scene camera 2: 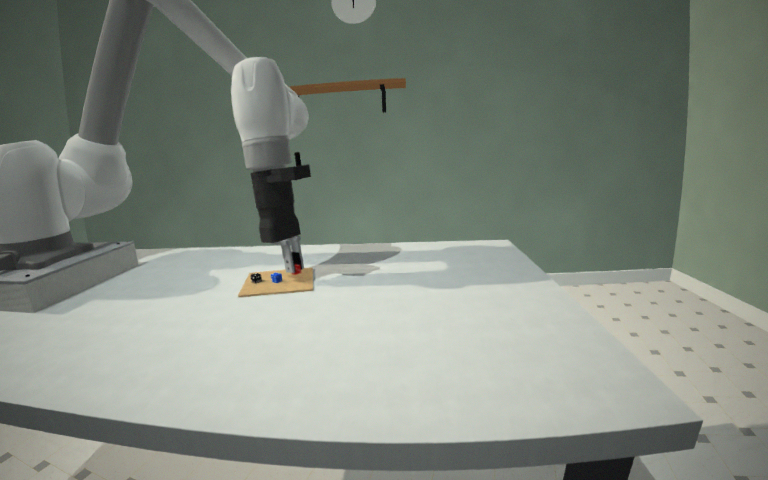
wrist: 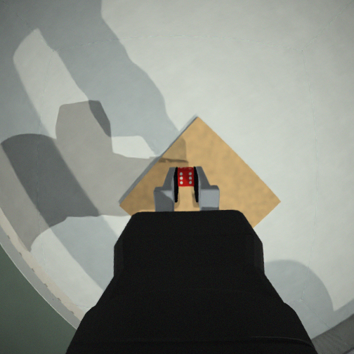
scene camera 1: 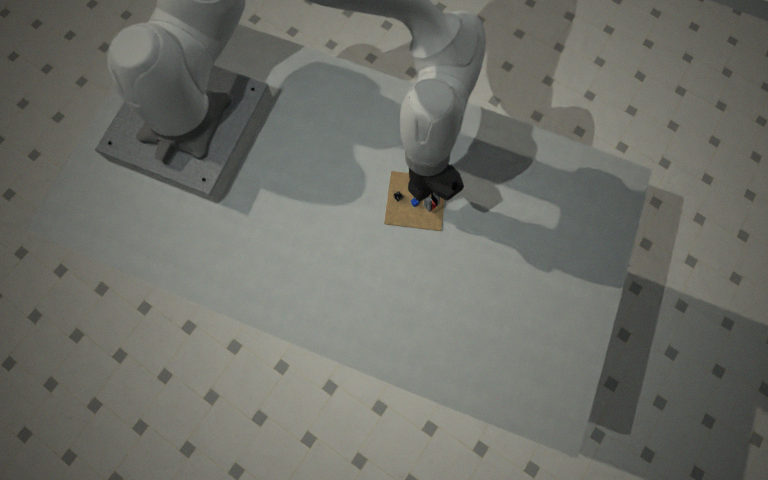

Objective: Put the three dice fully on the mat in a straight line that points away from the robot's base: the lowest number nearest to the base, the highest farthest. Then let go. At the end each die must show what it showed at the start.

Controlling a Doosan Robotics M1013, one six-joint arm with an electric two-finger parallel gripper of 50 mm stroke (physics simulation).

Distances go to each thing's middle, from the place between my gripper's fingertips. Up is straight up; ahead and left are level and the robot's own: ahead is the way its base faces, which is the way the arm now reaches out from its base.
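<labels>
Tan square mat (scene camera 1: 399,213): 4 cm behind my hand, 1 cm to the left of it, 2 cm below it.
</labels>
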